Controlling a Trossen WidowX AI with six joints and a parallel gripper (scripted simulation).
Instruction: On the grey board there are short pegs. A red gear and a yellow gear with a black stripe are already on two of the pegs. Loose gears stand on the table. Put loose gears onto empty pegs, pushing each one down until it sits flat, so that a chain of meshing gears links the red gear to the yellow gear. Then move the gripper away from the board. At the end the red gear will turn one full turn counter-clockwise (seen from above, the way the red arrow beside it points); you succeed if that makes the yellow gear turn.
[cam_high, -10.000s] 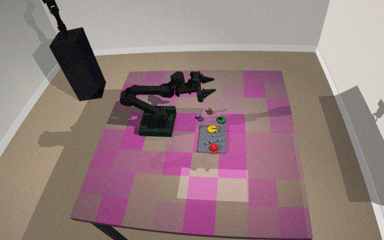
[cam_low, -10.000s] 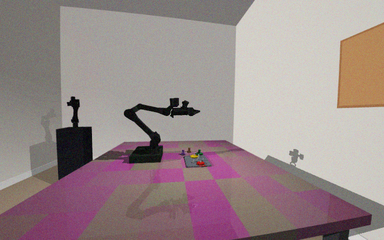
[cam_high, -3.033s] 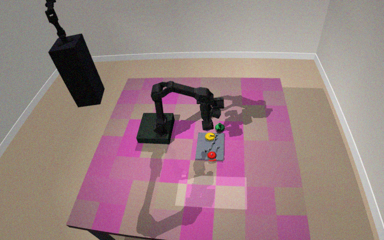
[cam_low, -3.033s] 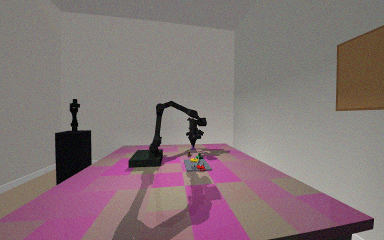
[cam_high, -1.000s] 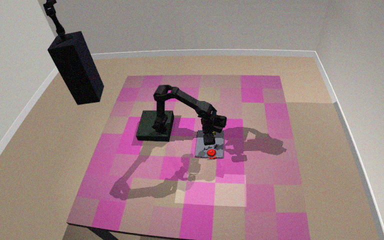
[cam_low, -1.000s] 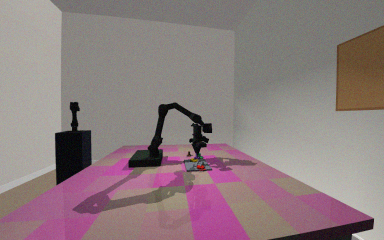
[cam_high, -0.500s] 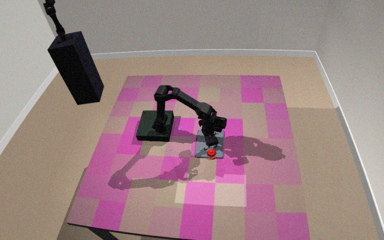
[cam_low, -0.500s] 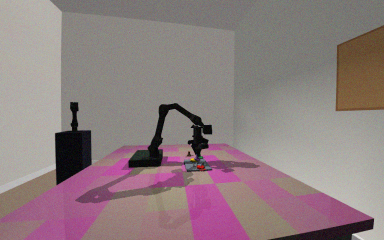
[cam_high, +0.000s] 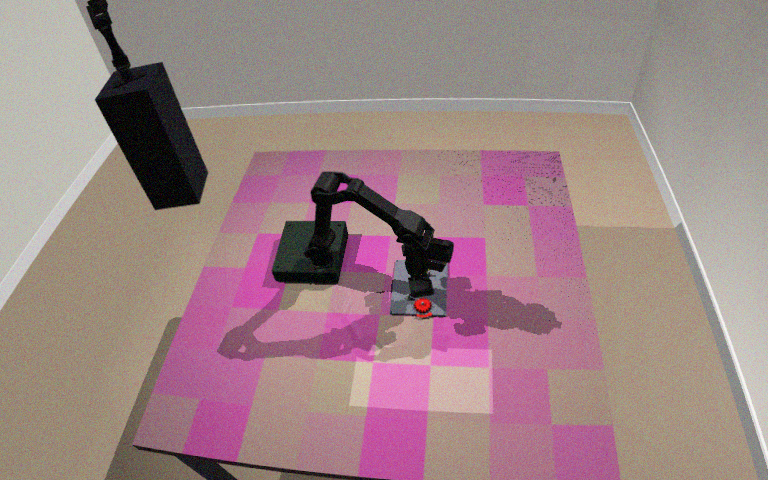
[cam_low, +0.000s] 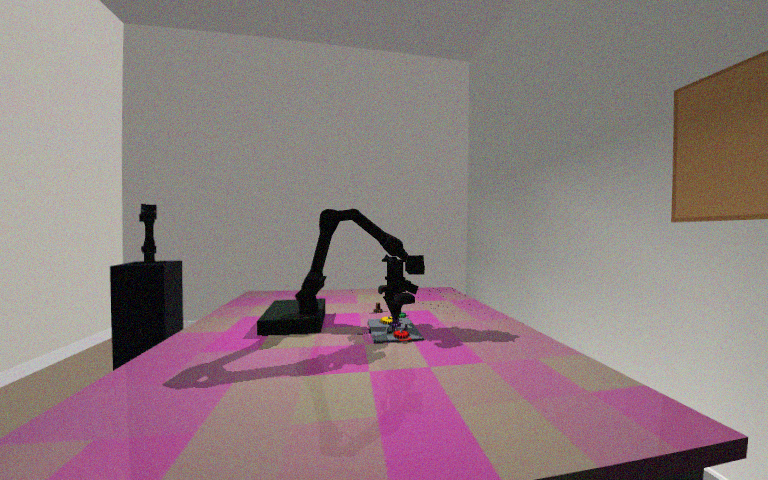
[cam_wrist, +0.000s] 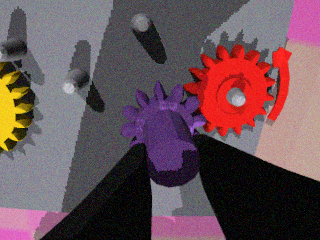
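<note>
My gripper tip is now 1 cm short of the red gear, 4 cm to the left of it and 4 cm above it. Round my gripper tip: green gear 9 cm ahead, 18 cm to the left, 4 cm below; then yellow gear 2 cm ahead, 10 cm to the left, 4 cm below; then purple gear 1 cm below.
</note>
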